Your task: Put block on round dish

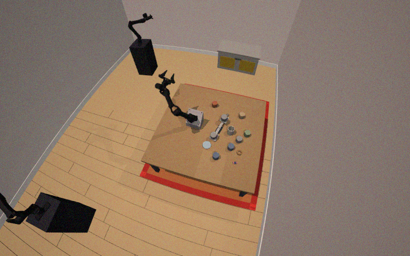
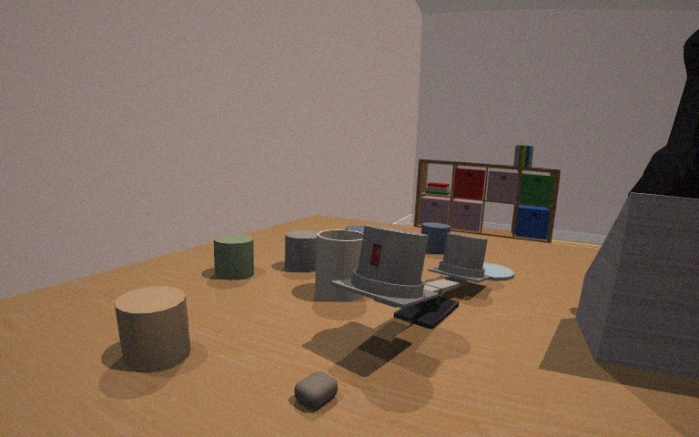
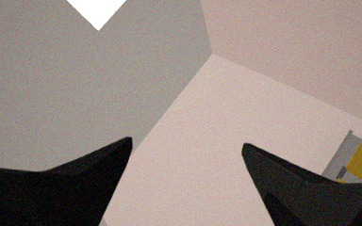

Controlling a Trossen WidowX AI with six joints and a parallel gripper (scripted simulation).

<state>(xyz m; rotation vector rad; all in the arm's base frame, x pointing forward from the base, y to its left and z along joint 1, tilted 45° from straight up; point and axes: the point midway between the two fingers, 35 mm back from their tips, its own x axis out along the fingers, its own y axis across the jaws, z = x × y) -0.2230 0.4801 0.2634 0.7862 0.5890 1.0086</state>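
The pale green block is 600 mm below my gripper tip, 530 mm ahead of it and 330 mm to the right of it. The rest, counted from my gripper tip: pale blue round dish: 640 mm below, 470 mm ahead, 440 mm to the right; balance: 600 mm below, 580 mm ahead, 200 mm to the right; red cup: 610 mm below, 450 mm ahead, 150 mm to the left.
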